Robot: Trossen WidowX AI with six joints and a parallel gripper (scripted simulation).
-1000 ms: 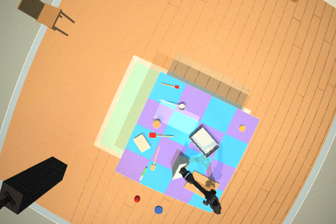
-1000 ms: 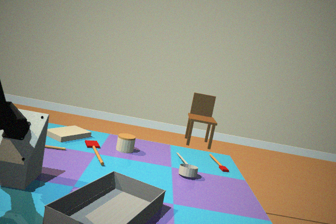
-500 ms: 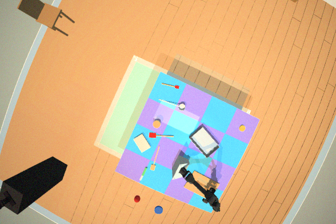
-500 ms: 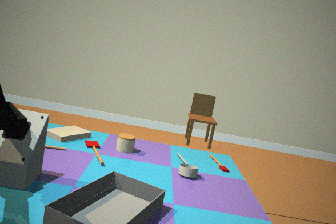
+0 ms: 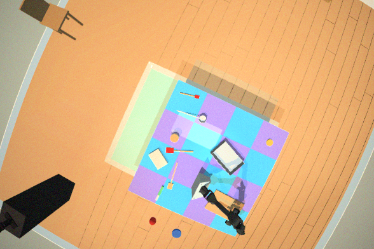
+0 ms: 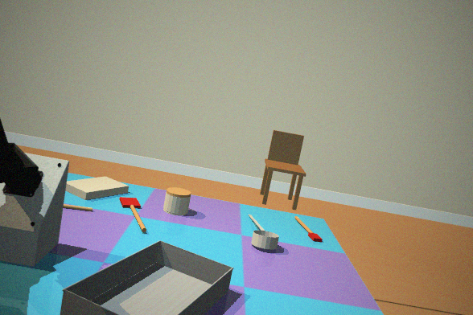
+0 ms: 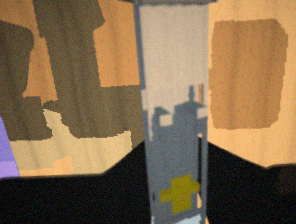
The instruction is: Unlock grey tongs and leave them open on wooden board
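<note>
The yellow lock piece lies 40 mm above my gripper tip. The rest, counted from my gripper tip: cream block 190 mm ahead, 910 mm to the left, 30 mm below; then wooden board 10 mm ahead, 60 mm to the left, 40 mm below; then roasting tin 500 mm ahead, 280 mm to the left, 20 mm below.
</note>
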